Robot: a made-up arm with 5 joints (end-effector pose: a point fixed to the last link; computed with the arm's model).
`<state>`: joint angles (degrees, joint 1 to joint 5).
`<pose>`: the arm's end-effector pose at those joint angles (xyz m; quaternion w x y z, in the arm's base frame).
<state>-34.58 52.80 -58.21 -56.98 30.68</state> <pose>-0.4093 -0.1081 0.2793 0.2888 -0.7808 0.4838 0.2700</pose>
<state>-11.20 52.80 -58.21 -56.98 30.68</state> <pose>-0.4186 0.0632 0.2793 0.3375 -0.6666 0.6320 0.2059</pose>
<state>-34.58 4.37 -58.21 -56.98 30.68</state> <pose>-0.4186 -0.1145 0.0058 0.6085 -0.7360 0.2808 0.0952</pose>
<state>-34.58 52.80 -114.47 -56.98 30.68</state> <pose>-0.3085 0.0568 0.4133 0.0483 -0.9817 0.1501 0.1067</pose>
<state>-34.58 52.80 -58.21 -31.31 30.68</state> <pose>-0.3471 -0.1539 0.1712 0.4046 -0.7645 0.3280 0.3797</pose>
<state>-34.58 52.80 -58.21 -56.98 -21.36</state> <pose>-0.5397 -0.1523 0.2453 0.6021 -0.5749 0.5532 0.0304</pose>
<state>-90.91 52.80 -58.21 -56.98 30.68</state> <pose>-0.1370 -0.4006 0.2793 0.1272 -0.9167 0.0580 0.3744</pose>
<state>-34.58 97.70 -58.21 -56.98 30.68</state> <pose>-0.2509 0.0011 0.4463 0.0544 0.6993 -0.5965 -0.3902</pose>
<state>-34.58 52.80 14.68 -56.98 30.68</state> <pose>-0.6657 -0.0299 0.1527 0.4924 -0.2587 0.7376 0.3828</pose>
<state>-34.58 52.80 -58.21 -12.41 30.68</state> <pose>-0.2965 -0.1504 0.0871 0.4773 -0.7280 0.2024 0.4486</pose>
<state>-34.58 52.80 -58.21 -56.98 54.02</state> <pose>-0.3648 -0.0625 0.2648 0.1249 -0.8231 0.4192 0.3623</pose>
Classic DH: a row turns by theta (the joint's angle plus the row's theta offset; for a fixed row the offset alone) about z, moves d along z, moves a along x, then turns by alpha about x. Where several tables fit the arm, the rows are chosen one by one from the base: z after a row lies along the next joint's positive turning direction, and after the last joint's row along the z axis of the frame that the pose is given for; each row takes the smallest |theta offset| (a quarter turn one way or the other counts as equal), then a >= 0, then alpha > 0; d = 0 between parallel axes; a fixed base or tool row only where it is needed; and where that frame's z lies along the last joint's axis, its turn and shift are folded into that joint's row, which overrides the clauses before.
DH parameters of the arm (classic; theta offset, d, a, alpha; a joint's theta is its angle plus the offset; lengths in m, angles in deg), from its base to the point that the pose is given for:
base (fixed): 0 0 0 180
joint 1: 0 -0.13 -0.1 90
joint 2: 90 0.39 0.11 90
joint 3: 0 -0.06 0.05 90
joint 4: 0 -0.03 0.2 90
joint 5: 90 -0.02 0.06 -90
tool (fixed): 90 -0.15 0 0

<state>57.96 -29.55 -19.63 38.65 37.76</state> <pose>0.2603 -0.0380 -0.0799 0.5469 -0.6270 -0.2553 -0.4926</pose>
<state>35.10 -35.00 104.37 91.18 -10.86</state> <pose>0.4042 0.2196 0.2150 0.1044 0.5118 -0.7696 -0.3672</pose>
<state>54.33 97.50 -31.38 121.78 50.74</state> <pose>0.2252 0.2608 -0.0145 0.8567 -0.4191 -0.1132 -0.2785</pose>
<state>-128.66 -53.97 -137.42 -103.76 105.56</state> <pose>-0.2197 -0.4167 -0.0084 0.4129 -0.9002 0.0209 -0.1364</pose>
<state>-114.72 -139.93 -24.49 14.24 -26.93</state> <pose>-0.3164 0.0494 0.5343 0.0945 0.7937 -0.5598 0.2185</pose>
